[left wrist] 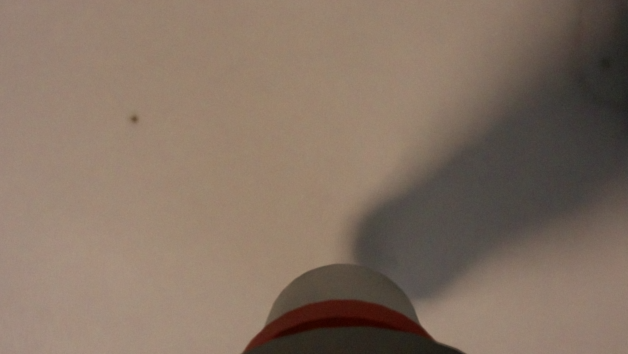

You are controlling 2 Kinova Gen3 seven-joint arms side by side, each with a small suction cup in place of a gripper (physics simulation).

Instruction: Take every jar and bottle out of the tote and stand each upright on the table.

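Frame: origin at the left arm's base, x right, y down, z ahead, level; centimetres.
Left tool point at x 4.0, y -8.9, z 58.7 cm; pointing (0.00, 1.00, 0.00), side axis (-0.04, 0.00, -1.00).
Note:
Offsets run from my left tool point to a thing's top centre. "*": to the spot under its first point. Level surfaces: height alone.
A jar with a red lid @(* dz +0.1, dx +2.5, dy -0.7 cm) (pixel 345 310) and a pale grey body @(* dz +0.1, dx +2.2, dy +2.5 cm) (pixel 344 282) shows in part at the bottom centre of the left wrist view. The dark grey suction cup of my left gripper (pixel 355 342) sits against the lid and holds the jar over the pale table @(dy +8.9 cm) (pixel 200 200). The cup hides the near part of the lid. Whether the jar's base touches the table is hidden. The tote and the other jars and bottles do not show in this view. My right gripper is not in view.
A broad, soft dark shadow (pixel 480 190) runs across the table from the upper right to beside the jar. A small dark spot @(* dz +6.8, dx +5.9, dy +8.9 cm) (pixel 134 119) marks the table at the upper left.

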